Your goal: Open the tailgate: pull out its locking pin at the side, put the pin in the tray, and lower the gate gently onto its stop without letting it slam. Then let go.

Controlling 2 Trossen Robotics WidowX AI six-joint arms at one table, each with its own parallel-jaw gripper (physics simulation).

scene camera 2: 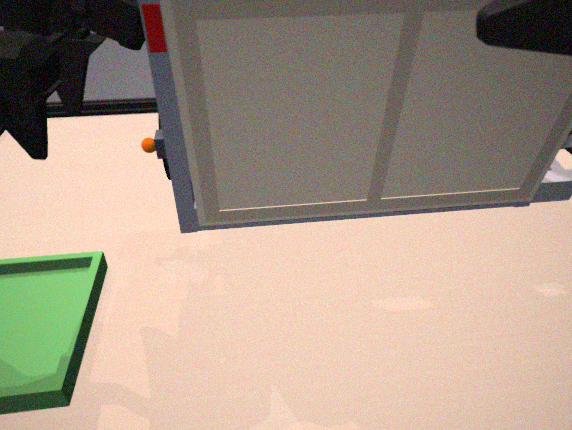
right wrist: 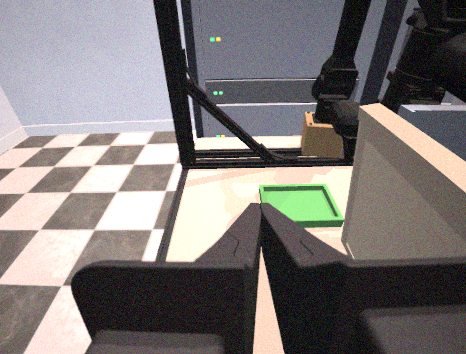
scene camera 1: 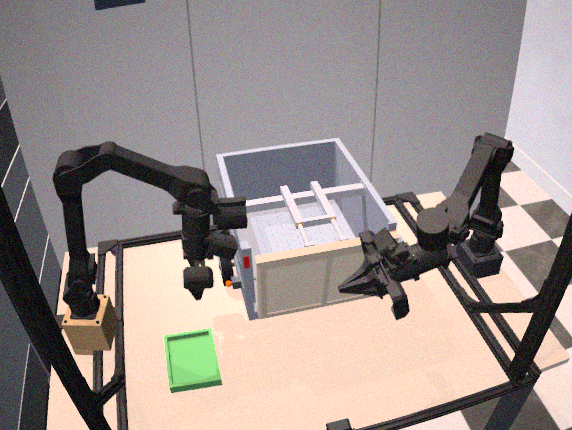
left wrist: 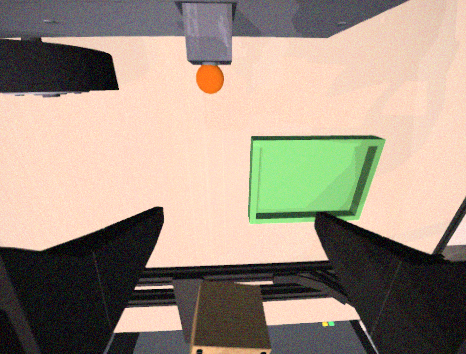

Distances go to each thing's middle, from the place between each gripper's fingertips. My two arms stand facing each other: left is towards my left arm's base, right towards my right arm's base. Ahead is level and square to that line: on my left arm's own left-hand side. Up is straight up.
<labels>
My right gripper is now 24 cm short of the orange-knobbed locking pin (left wrist: pixel 209 77), 14 cm to the right of it and 16 cm above it. The rest, counted from my right hand: grey truck bed (scene camera 1: pixel 309 183) (36 cm ahead, 2 cm to the right, 14 cm below).
My left hand is 10 mm short of the orange-knobbed locking pin, 110 mm to the left of it and 20 mm above it. The rest, counted from my left hand: grey truck bed: 130 mm ahead, 270 mm to the right.
</labels>
